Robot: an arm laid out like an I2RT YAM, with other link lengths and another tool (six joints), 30 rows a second.
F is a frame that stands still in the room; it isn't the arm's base.
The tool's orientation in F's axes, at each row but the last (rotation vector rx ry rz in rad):
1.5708 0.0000 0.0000
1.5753 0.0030 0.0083
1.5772 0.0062 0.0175
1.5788 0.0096 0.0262
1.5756 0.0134 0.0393
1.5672 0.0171 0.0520
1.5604 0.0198 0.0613
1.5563 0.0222 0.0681
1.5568 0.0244 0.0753
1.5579 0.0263 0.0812
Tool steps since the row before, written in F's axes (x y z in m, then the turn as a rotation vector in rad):
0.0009 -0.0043 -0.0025 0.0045 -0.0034 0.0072
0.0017 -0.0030 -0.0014 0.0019 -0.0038 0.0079
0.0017 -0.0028 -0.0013 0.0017 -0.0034 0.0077
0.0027 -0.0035 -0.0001 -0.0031 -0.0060 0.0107
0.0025 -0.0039 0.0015 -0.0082 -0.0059 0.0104
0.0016 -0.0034 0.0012 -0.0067 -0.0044 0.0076
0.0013 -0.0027 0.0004 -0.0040 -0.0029 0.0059
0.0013 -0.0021 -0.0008 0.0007 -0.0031 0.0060
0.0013 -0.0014 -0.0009 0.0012 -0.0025 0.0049
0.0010 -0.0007 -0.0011 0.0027 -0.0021 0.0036
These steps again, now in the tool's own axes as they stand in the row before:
0.0009 -0.0025 0.0043 0.0045 0.0072 0.0034
0.0017 -0.0014 0.0030 0.0019 0.0079 0.0038
0.0016 -0.0013 0.0028 0.0017 0.0077 0.0034
0.0026 -0.0001 0.0036 -0.0031 0.0108 0.0058
0.0024 0.0015 0.0040 -0.0082 0.0106 0.0056
0.0015 0.0012 0.0035 -0.0067 0.0077 0.0041
0.0012 0.0003 0.0028 -0.0040 0.0060 0.0028
0.0012 -0.0009 0.0022 0.0007 0.0059 0.0032
0.0012 -0.0010 0.0015 0.0012 0.0048 0.0026
0.0009 -0.0011 0.0008 0.0027 0.0035 0.0023

